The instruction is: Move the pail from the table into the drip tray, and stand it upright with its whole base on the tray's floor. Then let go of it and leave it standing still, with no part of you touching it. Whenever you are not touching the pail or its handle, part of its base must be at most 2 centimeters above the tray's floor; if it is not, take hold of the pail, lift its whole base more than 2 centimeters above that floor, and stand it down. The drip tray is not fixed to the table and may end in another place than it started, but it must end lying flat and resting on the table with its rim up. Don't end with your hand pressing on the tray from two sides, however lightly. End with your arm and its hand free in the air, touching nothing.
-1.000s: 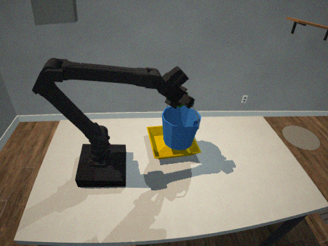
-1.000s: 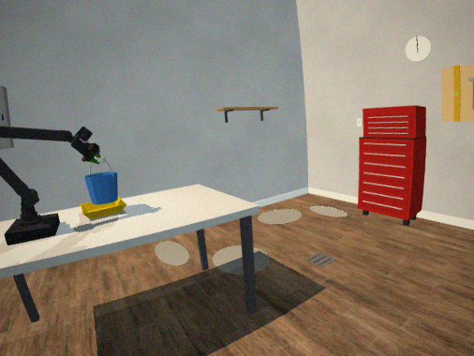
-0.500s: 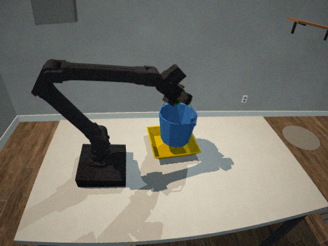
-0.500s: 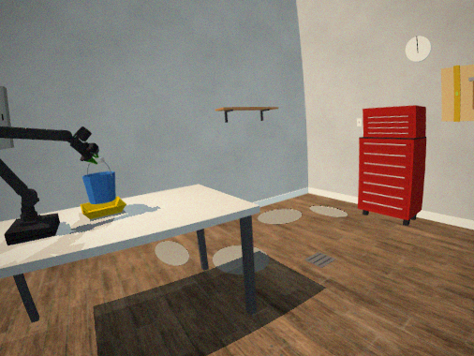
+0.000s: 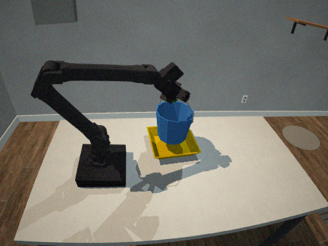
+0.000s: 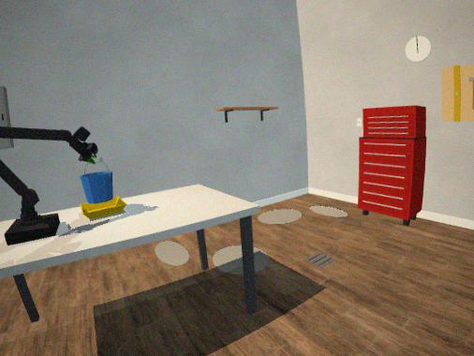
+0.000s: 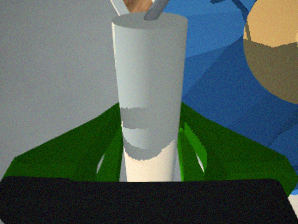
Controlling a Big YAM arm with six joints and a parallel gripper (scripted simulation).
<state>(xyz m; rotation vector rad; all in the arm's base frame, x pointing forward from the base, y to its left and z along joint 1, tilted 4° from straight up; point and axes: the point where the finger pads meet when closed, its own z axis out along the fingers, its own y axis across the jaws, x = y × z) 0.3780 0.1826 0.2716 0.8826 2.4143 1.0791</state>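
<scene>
Now: the pail handle 30 mm below my hand. Round my hand: blue pail 100 mm below; yellow drip tray 10 mm to the right, 300 mm below.
</scene>
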